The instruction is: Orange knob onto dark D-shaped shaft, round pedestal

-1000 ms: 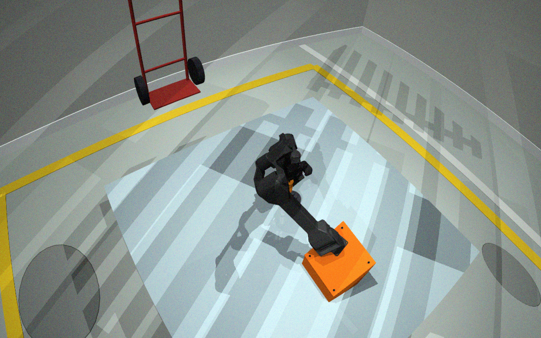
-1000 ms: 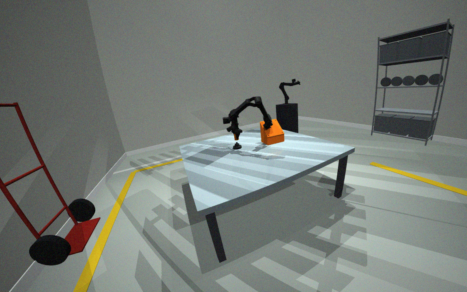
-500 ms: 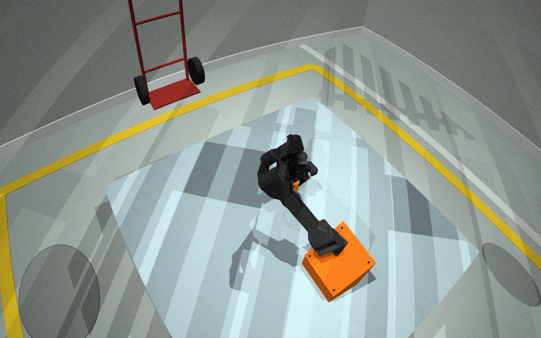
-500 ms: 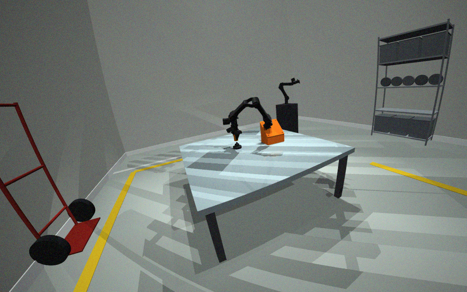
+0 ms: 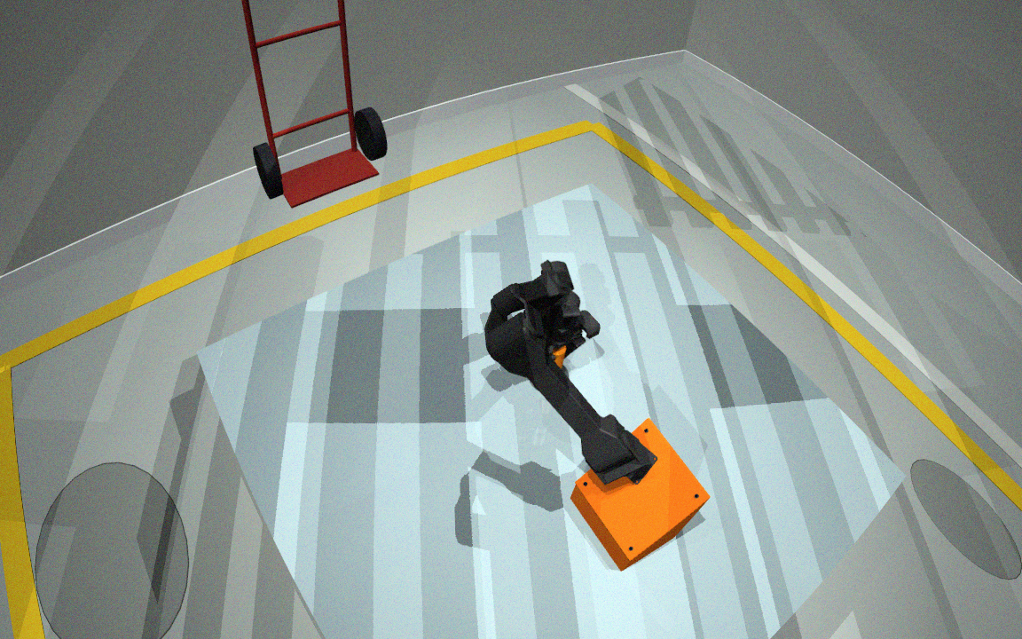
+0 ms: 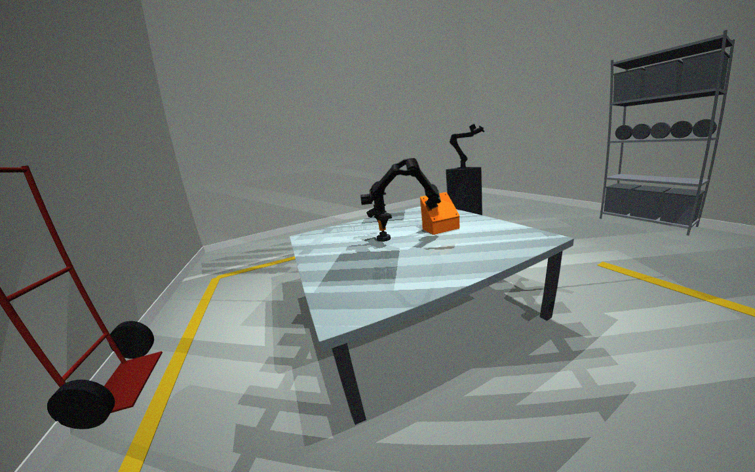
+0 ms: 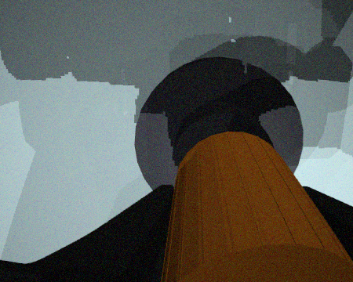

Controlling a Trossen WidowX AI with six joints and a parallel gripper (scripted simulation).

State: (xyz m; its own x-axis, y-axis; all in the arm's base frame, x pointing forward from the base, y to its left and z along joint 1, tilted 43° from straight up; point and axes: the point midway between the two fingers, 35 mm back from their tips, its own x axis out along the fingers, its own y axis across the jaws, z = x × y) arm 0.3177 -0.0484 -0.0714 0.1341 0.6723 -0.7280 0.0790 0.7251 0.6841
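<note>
The orange knob lies 20 mm above my gripper tip. Also, from my gripper tip: round dark pedestal: 40 mm below.
</note>
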